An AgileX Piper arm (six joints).
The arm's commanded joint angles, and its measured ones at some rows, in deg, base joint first. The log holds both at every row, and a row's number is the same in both.
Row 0, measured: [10.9, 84.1, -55.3, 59.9, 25.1, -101.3]
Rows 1 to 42, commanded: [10.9, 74.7, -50.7, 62.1, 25.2, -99.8]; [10.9, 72.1, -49.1, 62.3, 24.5, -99.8]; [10.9, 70.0, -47.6, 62.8, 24.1, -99.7]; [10.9, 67.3, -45.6, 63.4, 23.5, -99.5]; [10.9, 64.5, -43.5, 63.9, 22.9, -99.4]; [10.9, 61.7, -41.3, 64.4, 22.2, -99.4]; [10.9, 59.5, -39.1, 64.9, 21.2, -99.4]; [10.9, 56.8, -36.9, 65.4, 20.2, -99.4]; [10.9, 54.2, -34.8, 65.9, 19.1, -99.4]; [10.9, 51.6, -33.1, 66.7, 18.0, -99.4]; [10.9, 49.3, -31.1, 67.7, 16.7, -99.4]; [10.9, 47.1, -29.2, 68.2, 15.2, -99.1]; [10.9, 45.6, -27.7, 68.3, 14.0, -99.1]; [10.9, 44.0, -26.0, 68.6, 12.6, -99.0]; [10.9, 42.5, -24.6, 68.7, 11.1, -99.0]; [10.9, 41.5, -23.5, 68.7, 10.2, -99.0]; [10.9, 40.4, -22.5, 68.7, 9.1, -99.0]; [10.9, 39.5, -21.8, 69.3, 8.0, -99.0]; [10.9, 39.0, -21.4, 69.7, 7.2, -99.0]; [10.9, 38.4, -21.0, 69.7, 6.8, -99.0]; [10.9, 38.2, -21.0, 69.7, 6.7, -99.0]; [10.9, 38.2, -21.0, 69.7, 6.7, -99.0]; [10.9, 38.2, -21.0, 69.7, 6.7, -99.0]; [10.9, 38.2, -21.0, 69.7, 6.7, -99.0]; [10.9, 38.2, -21.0, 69.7, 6.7, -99.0]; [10.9, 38.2, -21.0, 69.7, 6.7, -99.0]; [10.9, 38.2, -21.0, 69.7, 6.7, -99.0]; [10.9, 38.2, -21.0, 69.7, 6.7, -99.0]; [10.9, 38.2, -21.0, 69.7, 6.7, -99.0]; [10.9, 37.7, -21.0, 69.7, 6.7, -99.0]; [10.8, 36.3, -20.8, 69.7, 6.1, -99.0]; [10.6, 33.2, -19.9, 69.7, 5.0, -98.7]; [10.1, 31.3, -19.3, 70.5, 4.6, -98.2]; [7.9, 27.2, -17.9, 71.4, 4.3, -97.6]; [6.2, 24.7, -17.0, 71.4, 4.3, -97.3]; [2.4, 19.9, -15.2, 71.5, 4.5, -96.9]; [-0.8, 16.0, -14.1, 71.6, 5.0, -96.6]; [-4.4, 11.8, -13.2, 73.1, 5.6, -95.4]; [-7.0, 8.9, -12.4, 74.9, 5.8, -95.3]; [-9.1, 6.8, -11.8, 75.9, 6.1, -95.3]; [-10.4, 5.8, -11.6, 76.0, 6.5, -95.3]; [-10.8, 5.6, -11.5, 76.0, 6.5, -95.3]
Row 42, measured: [-7.6, 8.1, -12.5, 74.7, 5.2, -95.9]
